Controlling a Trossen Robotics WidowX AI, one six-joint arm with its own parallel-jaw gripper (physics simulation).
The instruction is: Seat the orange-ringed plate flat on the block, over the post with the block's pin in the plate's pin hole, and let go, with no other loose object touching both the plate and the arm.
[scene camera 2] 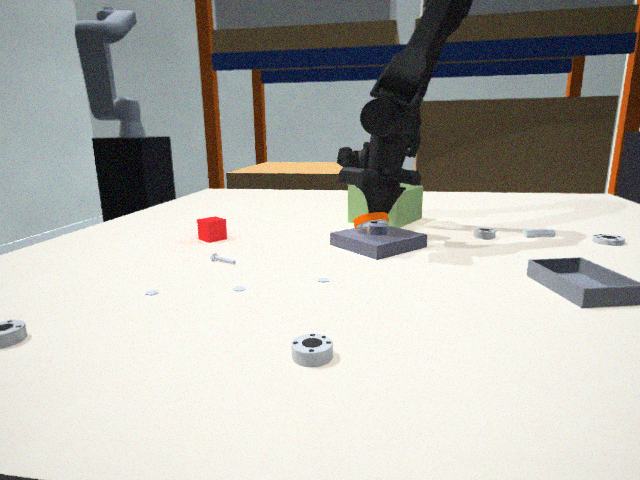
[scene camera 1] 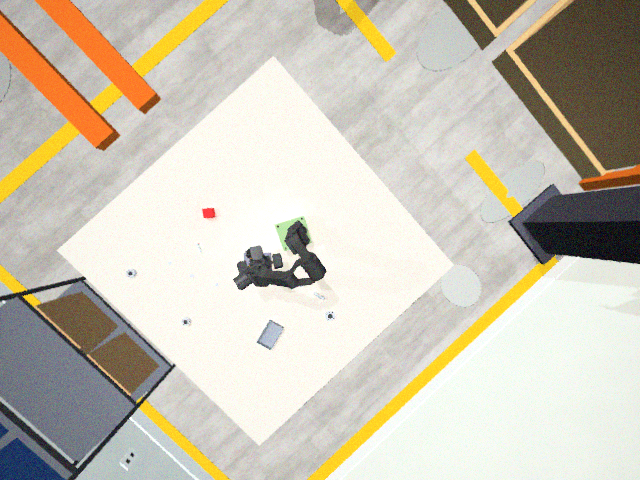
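Where they show: gripper, fingertip midpoint: (scene camera 2: pixel 376 223); arm's base, link origin: (scene camera 1: pixel 297 229).
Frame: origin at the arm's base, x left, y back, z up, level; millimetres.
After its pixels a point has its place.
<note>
The orange-ringed plate (scene camera 2: pixel 371 220) @[x -2, y -271, z -51 mm] is tilted in scene camera 2, its left side lower, with part of its grey underside showing. It is right over the block's post (scene camera 2: pixel 377 230) @[x 9, y -268, z -70 mm]; whether it touches the post cannot be told. The dark grey block (scene camera 2: pixel 378 244) @[x 17, y -329, z -79 mm] lies flat on the table. My gripper (scene camera 2: pixel 378 211) @[x 3, y -221, z -67 mm] is shut on the plate from above, its fingertips at the ring's upper edge. The pin and the pin hole cannot be made out clearly. In scene camera 1 the arm hides the plate and most of the block.
A green base block (scene camera 1: pixel 283 236) @[x -17, y -65, z -4 mm] (scene camera 2: pixel 412 205) @[x 64, y -39, z -64 mm] stands behind. A red cube (scene camera 1: pixel 208 212) @[x -315, y -250, z -63 mm] (scene camera 2: pixel 211 229) @[x -307, y -277, z -78 mm] and a bolt (scene camera 1: pixel 199 247) @[x -230, y -395, z -96 mm] (scene camera 2: pixel 223 258) @[x -228, y -400, z -95 mm] lie left. A grey tray (scene camera 1: pixel 270 334) @[x 295, y -427, z -101 mm] (scene camera 2: pixel 612 297) @[x 309, y -482, z -91 mm], a silver rod (scene camera 1: pixel 319 296) @[x 309, y -130, z -89 mm] (scene camera 2: pixel 539 233) @[x 306, y -138, z -95 mm] and several silver rings lie around.
</note>
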